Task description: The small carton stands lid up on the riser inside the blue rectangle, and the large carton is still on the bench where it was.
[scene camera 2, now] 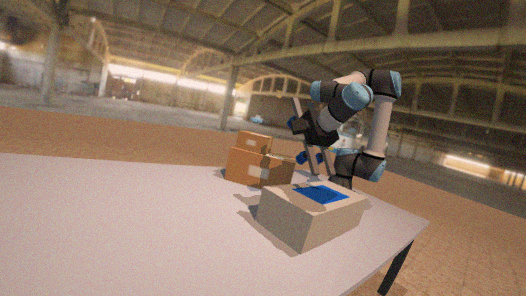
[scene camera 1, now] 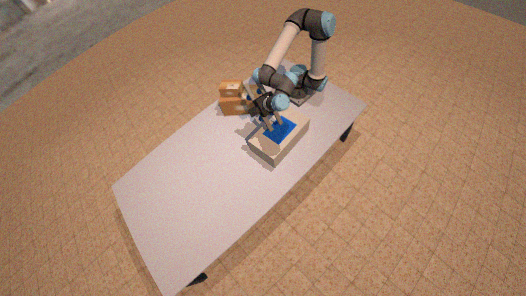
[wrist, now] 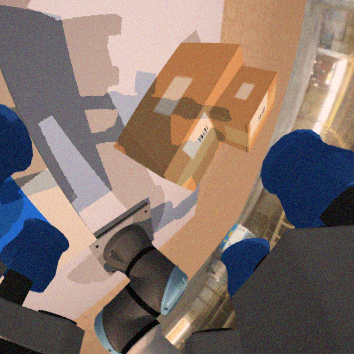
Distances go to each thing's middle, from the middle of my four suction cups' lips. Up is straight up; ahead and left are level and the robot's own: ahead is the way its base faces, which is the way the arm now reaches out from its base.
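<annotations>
Small carton (wrist: 237, 116): my suction cup is 1 cm past it, 34 cm to the left of it and 8 cm above it. Beige riser (scene camera 2: 304, 216): 2 cm behind my suction cup, 12 cm to the left of it and 21 cm below it. Large carton (scene camera 2: 252, 169): 5 cm behind my suction cup, 29 cm to the right of it and 19 cm below it.
</annotations>
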